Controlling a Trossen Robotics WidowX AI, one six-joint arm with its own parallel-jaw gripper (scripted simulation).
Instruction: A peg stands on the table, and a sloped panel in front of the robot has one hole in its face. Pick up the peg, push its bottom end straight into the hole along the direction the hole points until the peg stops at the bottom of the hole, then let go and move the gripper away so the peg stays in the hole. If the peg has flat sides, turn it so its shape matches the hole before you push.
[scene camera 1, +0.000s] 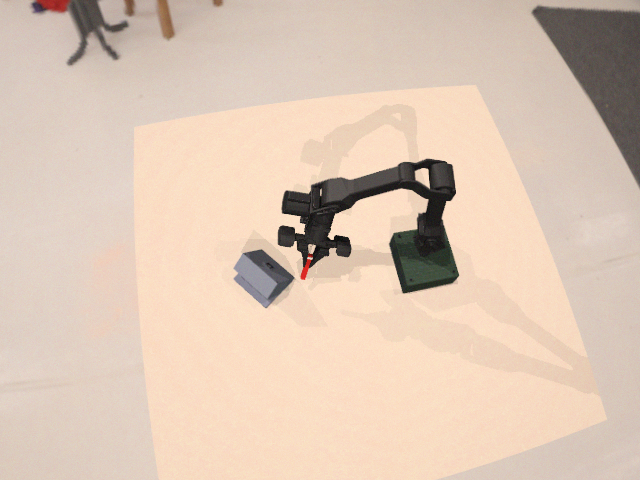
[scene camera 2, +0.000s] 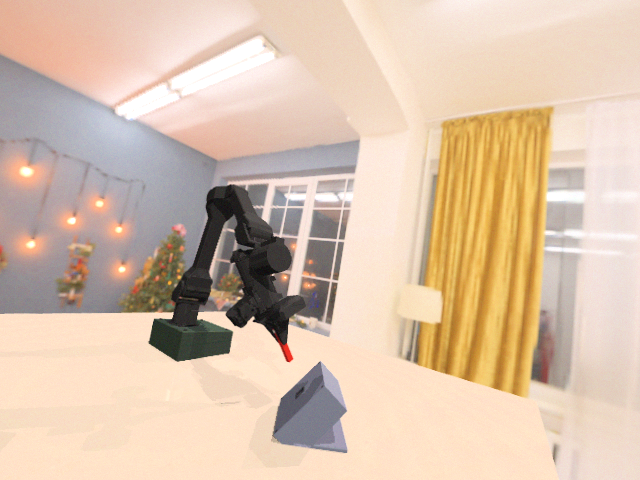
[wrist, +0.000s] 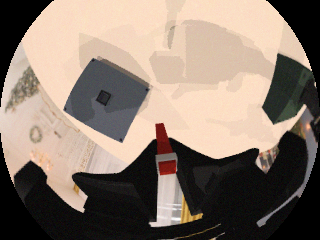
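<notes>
Grey-blue sloped panel (scene camera 1: 251, 267) (scene camera 2: 304, 420) (wrist: 114, 120). Thin red peg (wrist: 166, 162), held in my gripper (scene camera 1: 306, 266) (scene camera 2: 283, 343) (wrist: 162, 141).
</notes>
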